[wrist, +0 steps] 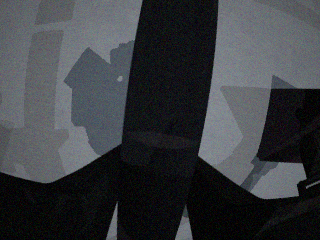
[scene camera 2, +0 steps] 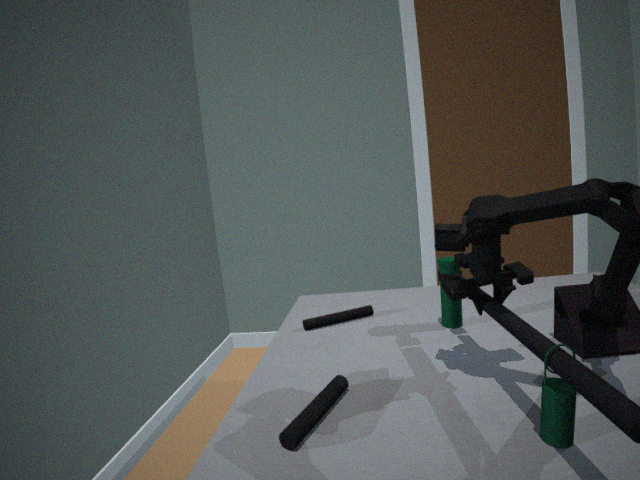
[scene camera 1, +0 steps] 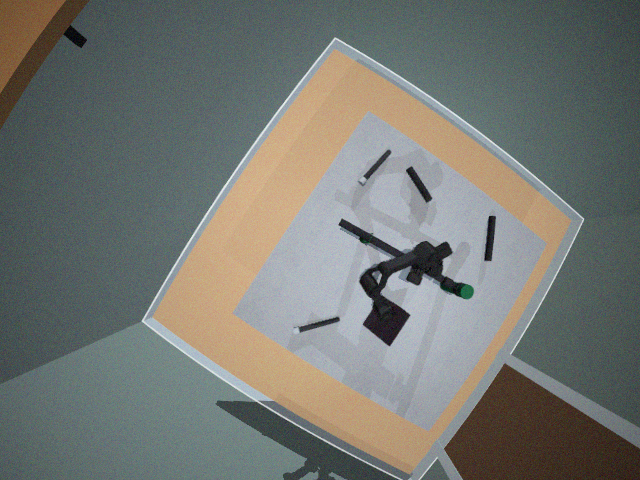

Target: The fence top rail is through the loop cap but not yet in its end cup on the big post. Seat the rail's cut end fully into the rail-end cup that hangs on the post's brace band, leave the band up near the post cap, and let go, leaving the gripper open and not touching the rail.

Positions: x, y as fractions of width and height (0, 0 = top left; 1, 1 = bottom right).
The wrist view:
my gripper: 0.49, 0.64
dark top rail: 0.54, 0.30, held by my gripper
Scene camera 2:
my gripper: 0.76, 0.65
big green post: 0.71, 0.65
